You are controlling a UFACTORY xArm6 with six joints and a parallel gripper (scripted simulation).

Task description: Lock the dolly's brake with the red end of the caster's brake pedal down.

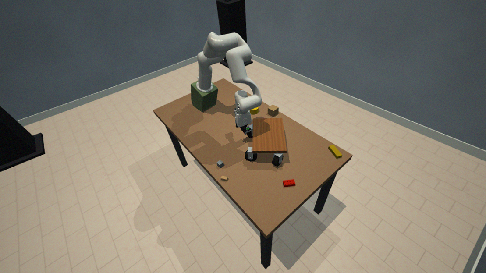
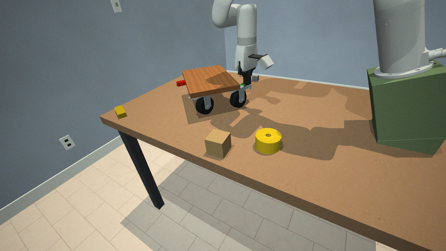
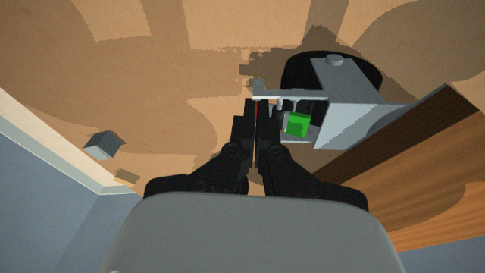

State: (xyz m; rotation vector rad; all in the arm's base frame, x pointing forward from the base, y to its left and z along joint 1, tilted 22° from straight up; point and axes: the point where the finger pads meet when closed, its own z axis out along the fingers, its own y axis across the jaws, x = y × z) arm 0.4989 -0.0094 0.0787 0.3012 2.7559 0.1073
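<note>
Right now the brake pedal is 2 cm to the left of my hand and 2 cm below it. Round my hand: grey cube 8 cm ahead, 26 cm to the right, 9 cm below; then tan cube 8 cm behind, 35 cm to the left, 7 cm below; then small tan block 18 cm ahead, 30 cm to the right, 9 cm below.
</note>
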